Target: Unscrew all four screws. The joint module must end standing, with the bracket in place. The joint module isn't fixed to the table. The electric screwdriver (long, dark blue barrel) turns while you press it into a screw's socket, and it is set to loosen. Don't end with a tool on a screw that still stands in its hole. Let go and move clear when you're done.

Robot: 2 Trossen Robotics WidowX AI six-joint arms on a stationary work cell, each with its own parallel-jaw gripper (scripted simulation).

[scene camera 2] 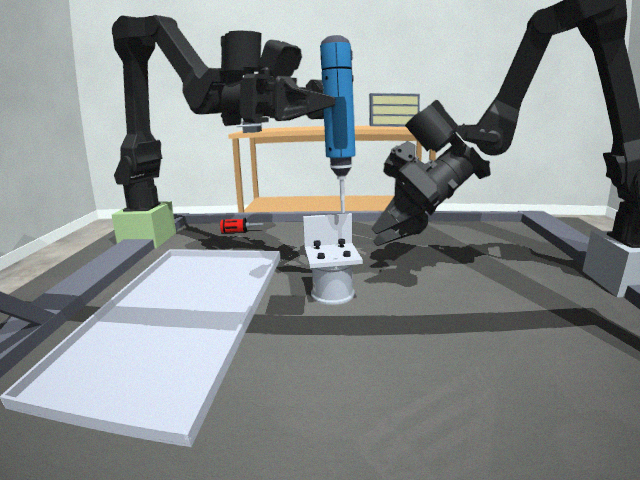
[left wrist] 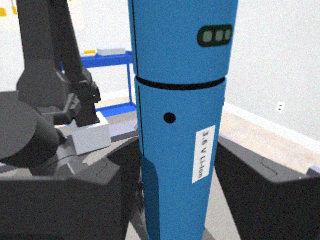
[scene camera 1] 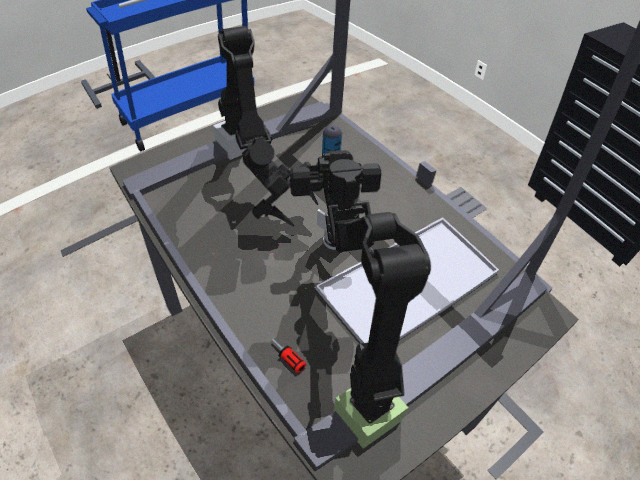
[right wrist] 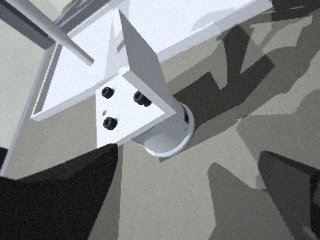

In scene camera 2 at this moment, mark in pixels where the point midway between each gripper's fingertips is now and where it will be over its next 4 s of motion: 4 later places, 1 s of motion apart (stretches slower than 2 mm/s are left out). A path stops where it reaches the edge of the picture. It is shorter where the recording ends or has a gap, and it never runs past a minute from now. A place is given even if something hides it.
My left gripper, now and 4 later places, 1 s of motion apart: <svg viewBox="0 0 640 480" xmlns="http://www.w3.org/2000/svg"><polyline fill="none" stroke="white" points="343,101 322,113 324,128 322,137 323,141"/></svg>
My right gripper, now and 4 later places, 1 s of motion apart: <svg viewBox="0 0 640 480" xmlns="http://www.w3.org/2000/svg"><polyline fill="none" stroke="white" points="374,238 381,250 330,278 348,268 355,221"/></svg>
